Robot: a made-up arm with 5 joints.
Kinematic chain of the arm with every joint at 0, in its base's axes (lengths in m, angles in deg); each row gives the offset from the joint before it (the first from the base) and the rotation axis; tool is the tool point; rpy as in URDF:
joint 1: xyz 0 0 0.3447 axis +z
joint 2: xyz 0 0 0 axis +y
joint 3: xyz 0.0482 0 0.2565 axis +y
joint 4: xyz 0.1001 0 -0.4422 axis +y
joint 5: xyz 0.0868 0 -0.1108 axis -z
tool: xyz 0 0 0 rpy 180 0 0
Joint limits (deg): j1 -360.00..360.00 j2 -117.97..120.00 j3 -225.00..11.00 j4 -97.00..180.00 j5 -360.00..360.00
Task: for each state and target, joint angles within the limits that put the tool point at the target. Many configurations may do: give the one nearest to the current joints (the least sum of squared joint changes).
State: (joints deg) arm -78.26 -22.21 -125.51 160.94 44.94
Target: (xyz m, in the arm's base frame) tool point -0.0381 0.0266 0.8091
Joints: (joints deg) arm -34.92 -61.00 -90.16 177.39 44.94
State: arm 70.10 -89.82 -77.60 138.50 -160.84
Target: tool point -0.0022 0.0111 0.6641
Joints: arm 101.21 -93.14 -48.00 149.14 -160.84
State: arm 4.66 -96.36 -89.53 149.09 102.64
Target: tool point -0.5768 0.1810 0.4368
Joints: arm -17.42 -117.97 -131.09 148.70 102.64
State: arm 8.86 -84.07 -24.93 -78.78 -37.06
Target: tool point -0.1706 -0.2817 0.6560
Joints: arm 58.80 -117.97 -43.43 -96.66 -37.06
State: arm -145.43 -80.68 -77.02 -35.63 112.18
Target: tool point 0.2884 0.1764 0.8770
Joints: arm -148.55 -95.38 -65.51 -46.80 112.18
